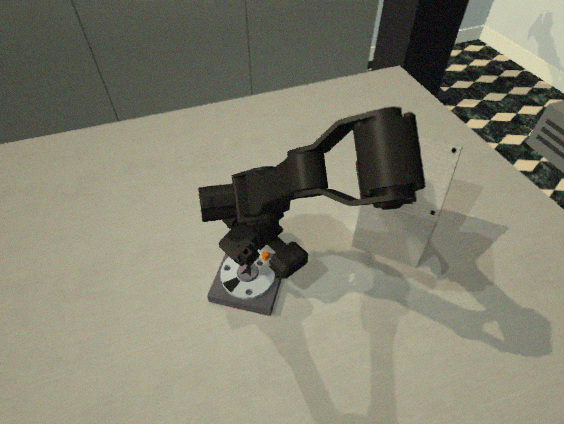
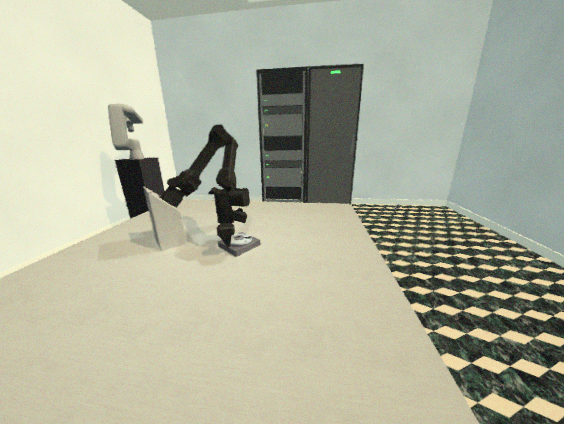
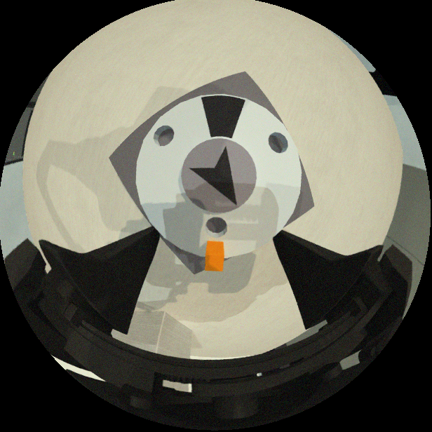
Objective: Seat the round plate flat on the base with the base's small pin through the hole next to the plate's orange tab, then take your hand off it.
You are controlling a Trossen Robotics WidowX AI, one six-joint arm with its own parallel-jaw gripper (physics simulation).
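Places are measured from the arm's base along level axes (x ahead, y left, z up), in centimetres.
Where they show: gripper, fingertip midpoint: (image 1: 263, 262) (image 2: 228, 241); arm's base, link origin: (image 2: 167, 202).
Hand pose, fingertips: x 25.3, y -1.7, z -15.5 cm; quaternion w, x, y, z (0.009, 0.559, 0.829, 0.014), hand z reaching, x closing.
Things, the pixels of their centre, and the offset from my fingertips. Level surfaces: height alone.
- round white plate, body centre: (image 1: 247, 271) (image 2: 238, 237) dy +1.8, dx +3.8, dz +1.3 cm
- square grey base, body centre: (image 1: 248, 276) (image 2: 239, 241) dy +1.8, dx +3.8, dz -0.6 cm
- orange tab, body centre: (image 1: 265, 256) dy +0.1, dx -0.5, dz +2.0 cm
- table, surface height: dz -2.7 cm
The round white plate (image 1: 262, 285) (image 2: 245, 242) (image 3: 157, 175) lies on the square grey base (image 1: 240, 304) (image 2: 240, 251) (image 3: 245, 82), around its round centre boss (image 3: 200, 155) with a dark arrow. Whether the plate is fully down is too fine to tell. The orange tab (image 1: 265, 255) (image 3: 214, 256) is at the rim nearest the gripper. The hole (image 3: 216, 226) beside the tab looks dark, as do two other holes; I cannot make out the pin in any. My gripper (image 1: 265, 267) (image 2: 230, 240) (image 3: 217, 234) is open and empty, its fingers apart on either side of the plate's tab side.
A pale slanted panel (image 2: 167, 225) stands on the table (image 1: 125, 350) (image 2: 250, 340) near the arm's foot. A dark cabinet (image 2: 332, 135) stands by the back wall. A black pedestal (image 2: 142, 182) with a light-coloured device stands at the left.
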